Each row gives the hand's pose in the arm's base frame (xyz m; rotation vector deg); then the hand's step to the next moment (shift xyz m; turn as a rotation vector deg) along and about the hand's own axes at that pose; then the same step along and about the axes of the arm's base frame.
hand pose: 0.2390 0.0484 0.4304 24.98 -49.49 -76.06
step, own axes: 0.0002 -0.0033 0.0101 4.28 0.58 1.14
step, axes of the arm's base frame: -0.0098 0.0010 0.0040 -0.46 -3.74 2.39
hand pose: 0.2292 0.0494 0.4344 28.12 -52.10 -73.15
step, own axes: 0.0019 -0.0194 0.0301 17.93 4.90 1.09
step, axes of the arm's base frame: -0.0357 -0.0019 0.0032 2.49 -15.64 9.79
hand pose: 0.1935 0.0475 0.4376 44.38 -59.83 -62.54
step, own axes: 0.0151 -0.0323 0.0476 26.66 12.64 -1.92
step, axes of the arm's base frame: -0.0535 -0.0244 -0.0086 8.75 -21.63 18.16
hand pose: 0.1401 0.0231 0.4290 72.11 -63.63 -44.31
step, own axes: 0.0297 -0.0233 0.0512 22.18 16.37 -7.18
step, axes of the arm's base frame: -0.0360 -0.0489 -0.0189 11.84 -15.04 21.10
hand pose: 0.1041 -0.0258 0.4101 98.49 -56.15 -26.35
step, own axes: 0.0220 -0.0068 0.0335 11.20 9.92 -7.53
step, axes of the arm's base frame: -0.0081 -0.0368 -0.0152 8.11 -5.43 13.61
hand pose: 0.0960 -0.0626 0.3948 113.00 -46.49 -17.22
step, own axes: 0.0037 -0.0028 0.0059 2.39 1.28 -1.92
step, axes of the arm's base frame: 0.0009 -0.0055 -0.0050 2.24 -0.67 2.36
